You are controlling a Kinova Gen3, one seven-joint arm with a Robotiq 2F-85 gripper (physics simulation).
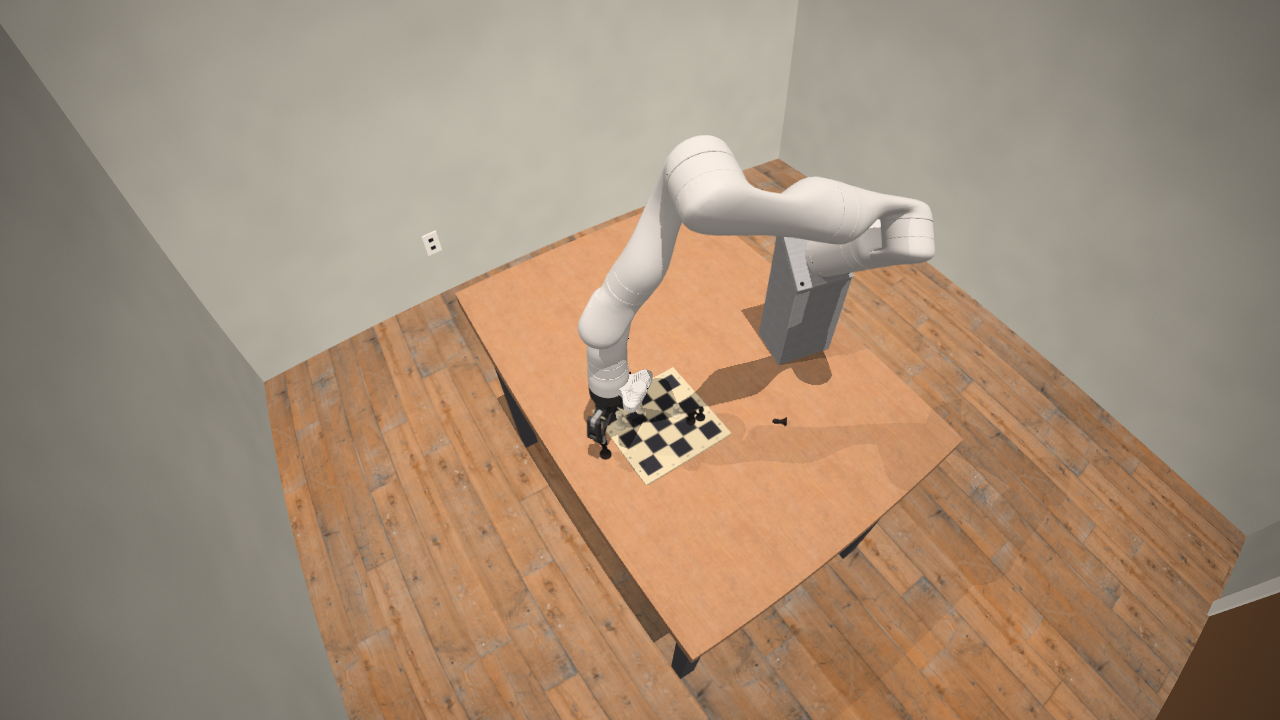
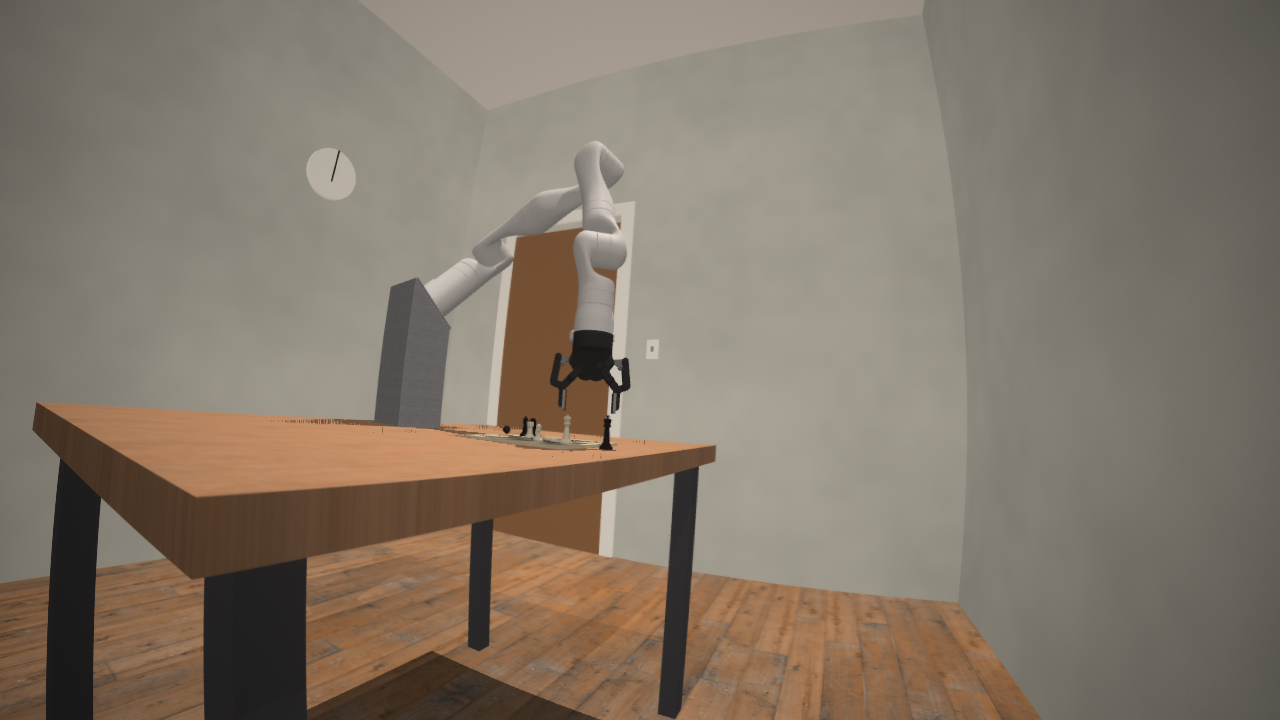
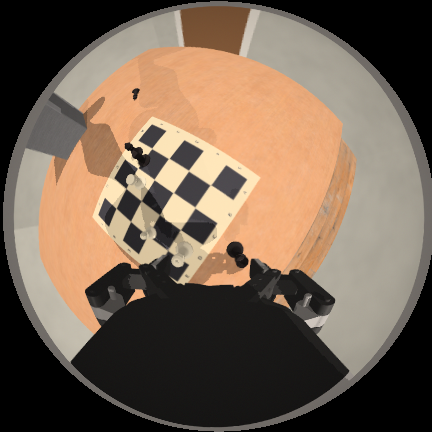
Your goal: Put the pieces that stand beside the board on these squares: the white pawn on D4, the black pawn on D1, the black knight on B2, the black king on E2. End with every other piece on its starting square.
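Frame: origin at the arm's base, x ahead, y left, z up, level; metres.
Seen in the pictures: gripper, fingertip midpoint: (image 1: 611, 424) (image 2: 588, 412) (image 3: 209, 266); arm's base at its link origin: (image 1: 823, 255) (image 2: 422, 311).
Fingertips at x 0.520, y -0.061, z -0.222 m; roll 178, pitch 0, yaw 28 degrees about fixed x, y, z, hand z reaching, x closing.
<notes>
Offsets run from my fingertips to a thing's top centre. "spot": to the spot under its first point.
My gripper (image 1: 597, 434) (image 2: 588, 408) (image 3: 209, 266) is open and empty, above the board's edge. The black king {0.032 m ahead, 0.018 m left, 0.003 m down} (image 1: 605, 453) (image 2: 606, 435) (image 3: 235, 249) stands upright beside the board {spot: 0.006 m ahead, 0.111 m left, 0.060 m down} (image 1: 642, 477) (image 3: 252, 179), below and near one finger. A small black piece, seemingly the pawn {0.313 m back, 0.190 m left, 0.048 m down} (image 1: 780, 420) (image 3: 135, 93), lies on its side on the table, away from the board. Two black pieces {0.182 m back, 0.071 m left, 0.017 m down} (image 1: 697, 415) {0.161 m back, 0.066 m left, 0.021 m down} (image 3: 143, 160) stand close together on the board; one seems to be the knight, their exact squares unclear. A short white piece {0.090 m back, 0.024 m right, 0.029 m down} (image 3: 148, 233) stands on the board; whether it is the task's white pawn is unclear.
A tall white piece {0.032 m back, 0.019 m right, 0.007 m down} (image 2: 566, 431) (image 3: 184, 249) stands on the board near the black king. Another white piece {0.144 m back, 0.033 m left, 0.027 m down} (image 3: 132, 180) stands near the black pair. The grey robot pedestal (image 1: 796, 313) (image 2: 407, 358) stands at the table's far side. The table edge is close to the black king.
</notes>
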